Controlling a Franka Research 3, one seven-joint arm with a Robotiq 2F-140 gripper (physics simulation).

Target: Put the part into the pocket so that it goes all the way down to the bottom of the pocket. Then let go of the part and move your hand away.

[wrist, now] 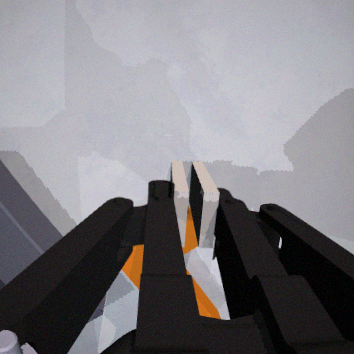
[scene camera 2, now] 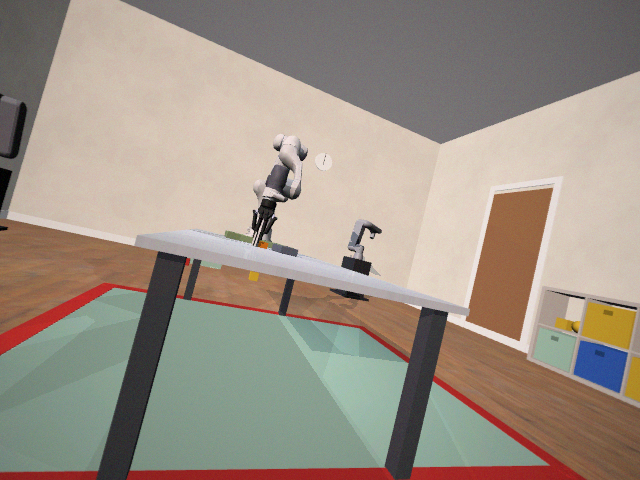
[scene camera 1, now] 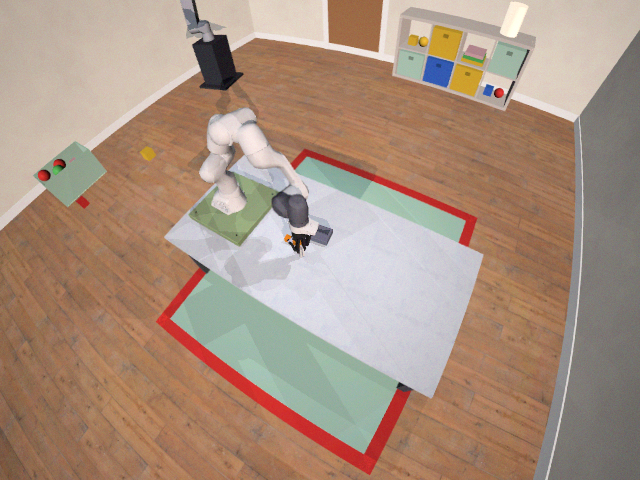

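The orange L-shaped part (scene camera 1: 287,238) (scene camera 2: 263,244) (wrist: 134,264) is low at the table, beside and behind the fingertips, and partly covered by the fingers in the wrist view. My gripper (scene camera 1: 301,252) (scene camera 2: 255,242) (wrist: 185,180) is shut, its pale pads close together with a narrow gap, low over the table. Orange shows behind that gap, but the part does not look held between the pads. The dark grey block with the pocket (scene camera 1: 323,235) (scene camera 2: 284,250) (wrist: 20,240) stands close by, apart from the part. The pocket's bottom is not visible from here.
The pale table (scene camera 1: 382,289) (scene camera 2: 217,249) carries the green base plate (scene camera 1: 237,227) under the arm. A second robot on a black pedestal (scene camera 1: 214,59) (scene camera 2: 356,265) and a cubby shelf (scene camera 1: 465,23) stand away from the table.
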